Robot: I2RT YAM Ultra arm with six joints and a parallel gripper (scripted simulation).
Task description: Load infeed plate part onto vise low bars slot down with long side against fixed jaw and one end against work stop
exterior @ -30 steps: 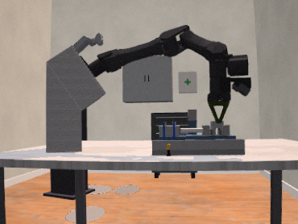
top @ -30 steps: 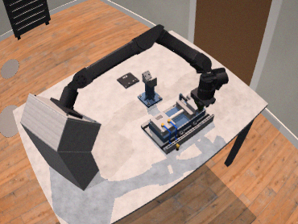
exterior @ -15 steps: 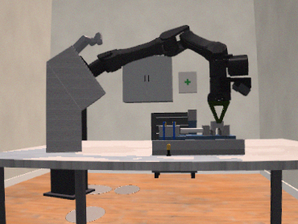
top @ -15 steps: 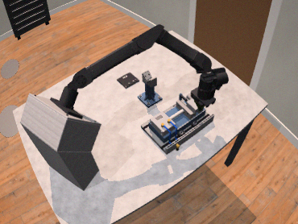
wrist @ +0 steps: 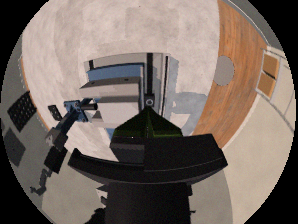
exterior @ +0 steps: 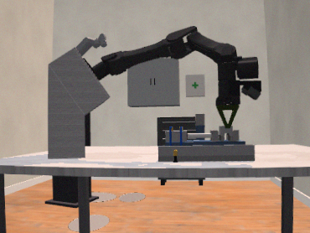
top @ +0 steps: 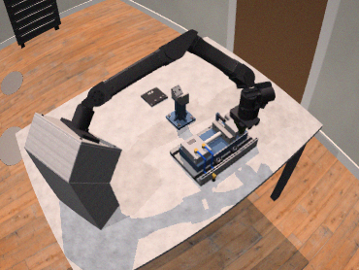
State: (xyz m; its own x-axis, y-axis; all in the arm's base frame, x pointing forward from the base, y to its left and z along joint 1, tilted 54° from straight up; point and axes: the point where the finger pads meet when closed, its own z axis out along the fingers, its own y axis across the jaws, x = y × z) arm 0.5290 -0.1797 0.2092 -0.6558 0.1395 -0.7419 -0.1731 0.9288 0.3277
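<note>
My gripper is now 1 cm past the grey part, 4 cm to the right of it and 2 cm above it. The rest, counted from my hand: fixed jaw (1 cm ahead, 7 cm to the left, 3 cm below); then moving jaw (5 cm behind, 5 cm to the left, 3 cm below); then air cylinder rod (10 cm behind, 4 cm to the left, 3 cm below).
</note>
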